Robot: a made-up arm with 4 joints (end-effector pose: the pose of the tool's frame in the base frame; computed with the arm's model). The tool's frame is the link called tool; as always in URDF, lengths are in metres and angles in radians.
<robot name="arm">
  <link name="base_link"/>
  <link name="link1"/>
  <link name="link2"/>
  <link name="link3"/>
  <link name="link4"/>
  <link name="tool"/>
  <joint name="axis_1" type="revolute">
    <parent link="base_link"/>
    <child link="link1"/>
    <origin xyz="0 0 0.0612" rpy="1.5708 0 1.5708"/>
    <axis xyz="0 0 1"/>
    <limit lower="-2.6" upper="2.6"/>
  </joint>
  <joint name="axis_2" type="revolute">
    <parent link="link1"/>
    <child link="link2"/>
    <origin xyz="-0.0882 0.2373 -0.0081" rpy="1.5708 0 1.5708"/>
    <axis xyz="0 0 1"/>
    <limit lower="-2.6" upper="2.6"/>
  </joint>
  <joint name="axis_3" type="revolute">
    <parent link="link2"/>
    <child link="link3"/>
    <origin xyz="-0.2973 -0.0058 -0.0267" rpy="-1.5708 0 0"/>
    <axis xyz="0 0 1"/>
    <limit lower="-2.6" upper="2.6"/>
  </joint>
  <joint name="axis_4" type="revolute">
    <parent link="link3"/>
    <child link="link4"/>
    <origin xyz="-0.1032 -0.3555 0.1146" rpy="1.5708 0 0"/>
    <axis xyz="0 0 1"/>
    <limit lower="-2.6" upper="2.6"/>
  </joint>
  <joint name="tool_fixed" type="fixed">
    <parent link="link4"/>
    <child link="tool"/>
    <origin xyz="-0.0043 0.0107 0.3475" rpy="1.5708 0 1.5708"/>
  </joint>
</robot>
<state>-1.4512 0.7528 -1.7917 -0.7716</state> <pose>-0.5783 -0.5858 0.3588 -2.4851 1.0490 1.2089</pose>
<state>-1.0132 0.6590 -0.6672 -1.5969</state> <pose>-0.4118 -0.1961 -0.5091 -1.1988 -0.5183 1.0505</pose>
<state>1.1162 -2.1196 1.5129 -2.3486</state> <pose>-0.4031 -0.0981 0.1294 -0.7483 0.9749 0.8114</pose>
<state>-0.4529 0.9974 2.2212 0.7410</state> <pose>0.3317 -0.2642 0.5470 1.9566 0.7441 -0.4584</pose>
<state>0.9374 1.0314 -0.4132 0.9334</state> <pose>-0.5379 0.4552 0.3262 0.1465 1.6892 0.8816</pose>
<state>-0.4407 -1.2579 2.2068 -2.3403</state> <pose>-0.2835 -0.2282 0.6511 2.3168 -1.5932 -1.0632</pose>
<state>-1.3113 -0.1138 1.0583 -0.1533</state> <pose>0.0812 0.5782 -0.1185 -0.2443 -0.1953 0.1249</pose>
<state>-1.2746 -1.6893 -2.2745 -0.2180</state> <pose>0.7376 0.2379 0.8133 1.9109 1.7779 0.7962</pose>
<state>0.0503 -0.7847 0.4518 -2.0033</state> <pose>0.1200 0.5437 0.3511 0.5349 -2.7208 -0.4334</pose>
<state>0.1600 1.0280 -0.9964 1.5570</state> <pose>-0.7670 0.2238 -0.2498 -1.1826 2.2872 -0.1531</pose>
